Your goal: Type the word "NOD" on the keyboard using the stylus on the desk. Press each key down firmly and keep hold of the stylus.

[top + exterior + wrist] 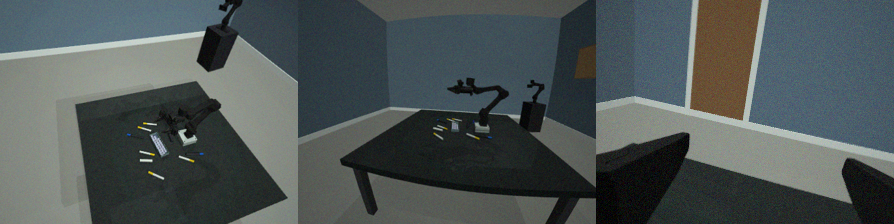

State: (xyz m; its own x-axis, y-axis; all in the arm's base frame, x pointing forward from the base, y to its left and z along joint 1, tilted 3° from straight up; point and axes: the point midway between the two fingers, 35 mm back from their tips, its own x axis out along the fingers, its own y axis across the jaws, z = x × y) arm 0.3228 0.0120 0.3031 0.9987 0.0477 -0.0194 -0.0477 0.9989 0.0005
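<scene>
Now: the blue stylus 290 mm behind my gripper tip, 190 mm to the right of it and 360 mm below it. From my gripper tip the other things lie so: thin white tip 280 mm behind, 160 mm to the right, 360 mm below.
</scene>
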